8 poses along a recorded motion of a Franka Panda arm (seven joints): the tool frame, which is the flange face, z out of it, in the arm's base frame.
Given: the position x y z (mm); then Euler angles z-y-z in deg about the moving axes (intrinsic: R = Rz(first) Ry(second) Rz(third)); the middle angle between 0 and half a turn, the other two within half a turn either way.
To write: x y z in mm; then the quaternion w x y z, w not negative. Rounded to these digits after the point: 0 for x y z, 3 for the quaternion.
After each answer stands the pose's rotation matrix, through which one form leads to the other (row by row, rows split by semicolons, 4 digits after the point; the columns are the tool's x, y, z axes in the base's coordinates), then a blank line. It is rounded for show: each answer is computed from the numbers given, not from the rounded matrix.
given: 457 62 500 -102.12 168.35 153.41
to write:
457 62 500 0.091 0.786 -0.609 0.044
0.2537 -0.9663 -0.0424; -0.9503 -0.2409 -0.1974; 0.1806 0.0904 -0.9794

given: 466 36 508 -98.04 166.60 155.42
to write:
466 36 508 0.102 0.796 -0.594 0.056
0.2881 -0.9570 -0.0324; -0.9341 -0.2735 -0.2295; 0.2107 0.0964 -0.9728

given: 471 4 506 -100.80 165.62 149.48
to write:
471 4 506 0.114 0.811 -0.571 0.052
0.3425 -0.9384 -0.0465; -0.9148 -0.3218 -0.2440; 0.2139 0.1261 -0.9687

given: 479 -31 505 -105.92 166.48 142.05
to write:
479 -31 505 0.112 0.823 -0.555 0.037
0.3811 -0.9223 -0.0641; -0.9060 -0.3587 -0.2248; 0.1844 0.1438 -0.9723

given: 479 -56 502 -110.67 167.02 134.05
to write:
479 -56 502 0.111 0.839 -0.532 0.023
0.4333 -0.8977 -0.0793; -0.8876 -0.4099 -0.2102; 0.1562 0.1614 -0.9744

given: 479 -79 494 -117.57 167.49 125.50
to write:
479 -79 494 0.109 0.847 -0.520 0.008
0.4593 -0.8826 -0.1003; -0.8793 -0.4358 -0.1920; 0.1258 0.1763 -0.9763

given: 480 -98 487 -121.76 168.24 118.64
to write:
480 -98 487 0.102 0.860 -0.500 -0.003
0.4992 -0.8598 -0.1073; -0.8609 -0.4783 -0.1733; 0.0977 0.1789 -0.9790

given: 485 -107 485 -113.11 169.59 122.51
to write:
485 -107 485 0.090 0.881 -0.465 0.007
0.5682 -0.8199 -0.0709; -0.8172 -0.5519 -0.1662; 0.0971 0.1524 -0.9835

